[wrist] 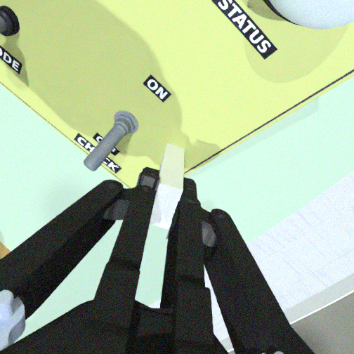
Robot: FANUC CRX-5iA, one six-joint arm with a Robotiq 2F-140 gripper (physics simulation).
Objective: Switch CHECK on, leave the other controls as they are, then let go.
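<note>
The CHECK switch (107, 146) is a grey toggle lever near the corner of the yellow panel. Its lever leans away from the ON label (157, 88), over the OFF label (99, 137) and the CHECK label (112, 166), partly covering both. My gripper (170, 161) is shut, to the right of and below the lever in the view, apart from it. A pale, block-shaped tip (173, 162) sticks out at the fingertips.
The yellow panel (150, 45) also carries a dark knob (9, 21) by a partly cut-off label ending in ODE (10, 61), and a large pale dome (320, 10) near the STATUS label (246, 27). A pale green surface (40, 165) lies beyond the panel's edges.
</note>
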